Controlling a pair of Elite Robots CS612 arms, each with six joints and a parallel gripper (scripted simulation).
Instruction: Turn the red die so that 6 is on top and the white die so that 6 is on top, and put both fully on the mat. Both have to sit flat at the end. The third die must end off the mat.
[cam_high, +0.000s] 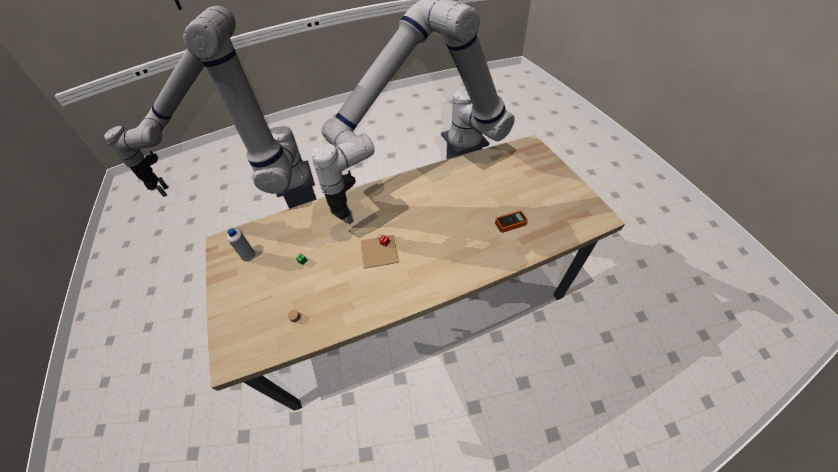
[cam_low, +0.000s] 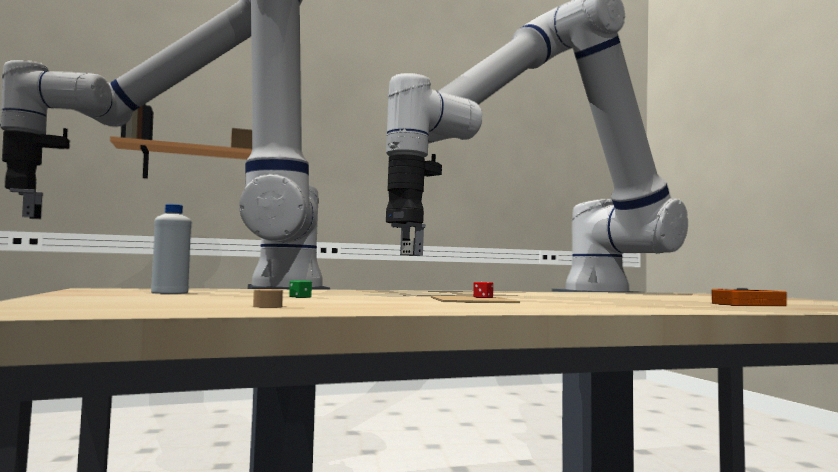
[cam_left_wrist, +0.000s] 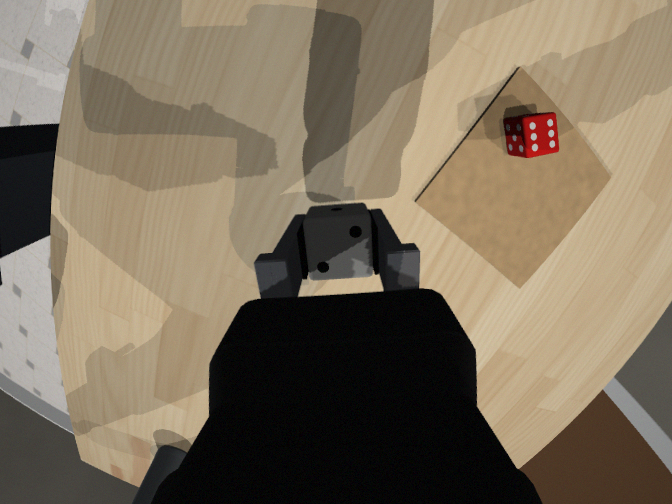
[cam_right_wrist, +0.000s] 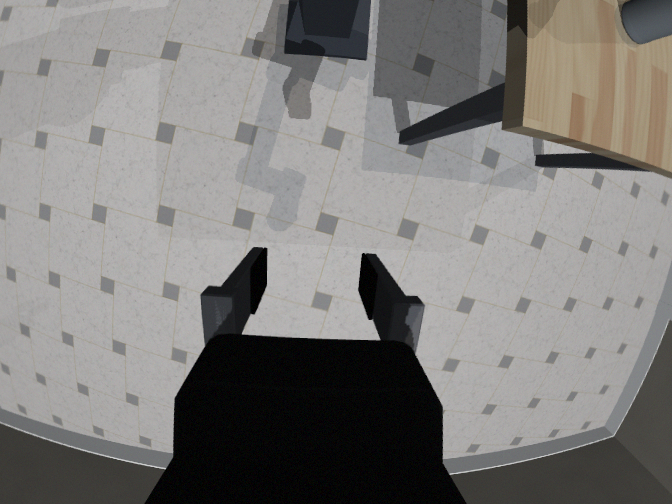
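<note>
Right now my left hand is right at the white die. Also, from my left hand: red die 120 mm to the left, 100 mm ahead, 80 mm below; brown mat 130 mm ahead, 100 mm below, 90 mm to the left; green die 230 mm to the right, 90 mm below, 80 mm ahead.
</note>
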